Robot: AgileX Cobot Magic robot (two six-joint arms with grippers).
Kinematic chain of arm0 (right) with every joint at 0, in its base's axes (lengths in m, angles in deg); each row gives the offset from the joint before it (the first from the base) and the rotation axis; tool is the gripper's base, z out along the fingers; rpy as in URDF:
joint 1: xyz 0 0 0.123 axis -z
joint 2: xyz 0 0 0 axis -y
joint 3: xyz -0.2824 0 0.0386 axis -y
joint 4: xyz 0.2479 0 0.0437 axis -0.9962 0 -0.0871
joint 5: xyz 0 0 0 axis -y
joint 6: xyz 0.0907 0 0.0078 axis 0.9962 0 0.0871
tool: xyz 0 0 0 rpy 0 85 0
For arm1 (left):
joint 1: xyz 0 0 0.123 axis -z
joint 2: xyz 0 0 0 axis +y
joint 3: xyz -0.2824 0 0.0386 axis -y
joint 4: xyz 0.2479 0 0.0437 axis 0.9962 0 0.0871
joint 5: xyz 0 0 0 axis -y
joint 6: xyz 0.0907 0 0.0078 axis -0.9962 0 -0.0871
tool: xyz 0 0 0 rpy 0 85 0
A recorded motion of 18 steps. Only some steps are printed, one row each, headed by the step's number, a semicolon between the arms.
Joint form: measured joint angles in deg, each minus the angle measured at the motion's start. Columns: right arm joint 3, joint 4, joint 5, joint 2, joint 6, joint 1; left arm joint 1, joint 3, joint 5, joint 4, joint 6, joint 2.
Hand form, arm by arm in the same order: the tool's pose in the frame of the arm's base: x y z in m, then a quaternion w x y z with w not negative. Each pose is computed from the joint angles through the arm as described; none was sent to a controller.
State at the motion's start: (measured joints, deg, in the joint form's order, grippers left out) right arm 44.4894 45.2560 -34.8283 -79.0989 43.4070 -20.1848; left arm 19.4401 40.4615 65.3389 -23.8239 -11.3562 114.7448
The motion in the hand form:
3: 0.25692 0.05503 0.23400 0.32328 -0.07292 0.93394 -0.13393; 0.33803 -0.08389 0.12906 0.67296 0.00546 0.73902 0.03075
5: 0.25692 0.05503 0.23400 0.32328 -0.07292 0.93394 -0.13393; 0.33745 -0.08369 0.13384 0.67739 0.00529 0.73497 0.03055
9: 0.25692 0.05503 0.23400 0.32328 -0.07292 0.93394 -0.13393; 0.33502 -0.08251 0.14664 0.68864 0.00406 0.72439 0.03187
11: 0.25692 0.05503 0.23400 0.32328 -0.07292 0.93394 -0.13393; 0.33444 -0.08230 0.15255 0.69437 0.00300 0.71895 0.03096
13: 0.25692 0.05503 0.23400 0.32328 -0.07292 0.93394 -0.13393; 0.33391 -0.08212 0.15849 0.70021 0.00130 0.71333 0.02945
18: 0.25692 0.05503 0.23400 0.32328 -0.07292 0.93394 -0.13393; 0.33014 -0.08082 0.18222 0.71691 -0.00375 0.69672 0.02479
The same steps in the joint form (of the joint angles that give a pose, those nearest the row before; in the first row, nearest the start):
3: 0.00 0.00 0.00 0.00 0.00 0.00; 0.00 0.00 0.00 0.00 -0.02 -0.24
5: 0.00 0.00 0.00 0.00 0.00 0.00; 0.00 -0.12 0.00 0.00 -0.25 -1.09
9: 0.00 0.00 0.00 0.00 0.00 0.00; 0.00 -0.58 0.00 -0.23 -1.03 -3.50
11: 0.00 0.00 0.00 0.00 0.00 0.00; 0.00 -0.62 0.00 -0.23 -1.21 -4.51
13: 0.00 0.00 0.00 0.00 0.00 0.00; 0.00 -0.62 0.00 -0.23 -1.30 -5.50
18: 0.00 0.00 0.00 0.00 0.00 0.00; 0.00 -0.71 -1.31 -0.48 -2.17 -9.91

